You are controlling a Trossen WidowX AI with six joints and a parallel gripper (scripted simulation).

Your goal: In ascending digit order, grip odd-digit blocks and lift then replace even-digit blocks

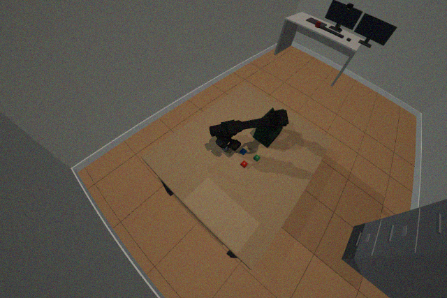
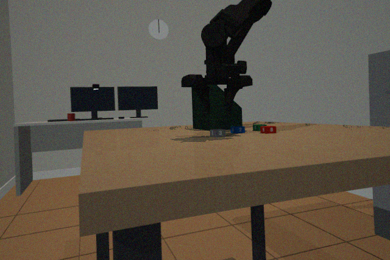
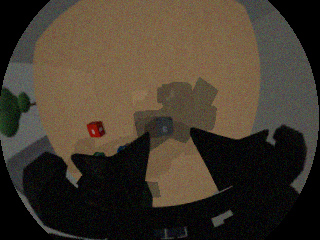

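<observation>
My gripper tip is now 5 cm above the grey block and 1 cm past it. Round my gripper tip: red block: 16 cm to the left, 5 cm below; then green block: 21 cm to the left, 9 cm behind, 5 cm below; then blue block: 11 cm to the left, 7 cm behind, 5 cm below.
</observation>
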